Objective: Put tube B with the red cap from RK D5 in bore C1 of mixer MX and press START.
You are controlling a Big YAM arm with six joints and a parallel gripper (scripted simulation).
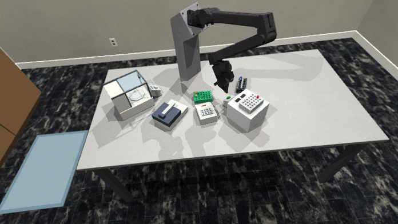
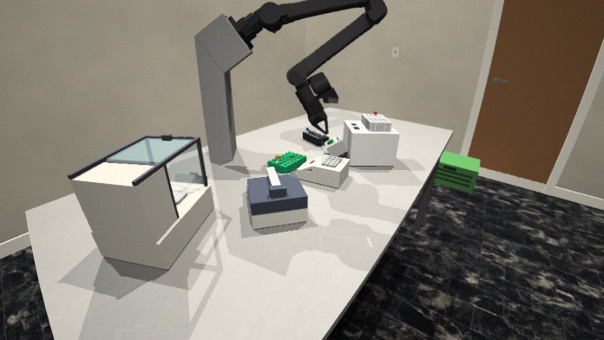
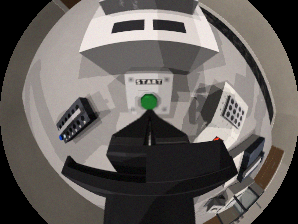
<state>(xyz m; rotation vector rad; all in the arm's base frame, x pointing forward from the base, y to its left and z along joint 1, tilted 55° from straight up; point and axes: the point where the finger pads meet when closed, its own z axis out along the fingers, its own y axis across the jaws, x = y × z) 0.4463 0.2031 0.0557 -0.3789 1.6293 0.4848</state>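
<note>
The green start key is 10 mm ahead of my hand, 10 mm to the left of it and 40 mm below it. Round my hand: green tube rack RK: 50 mm behind, 160 mm to the right, 90 mm below; dry block DB: 110 mm ahead, 140 mm to the right, 80 mm below; pale-capped tube: 20 mm behind, 170 mm to the right, 80 mm below.
</note>
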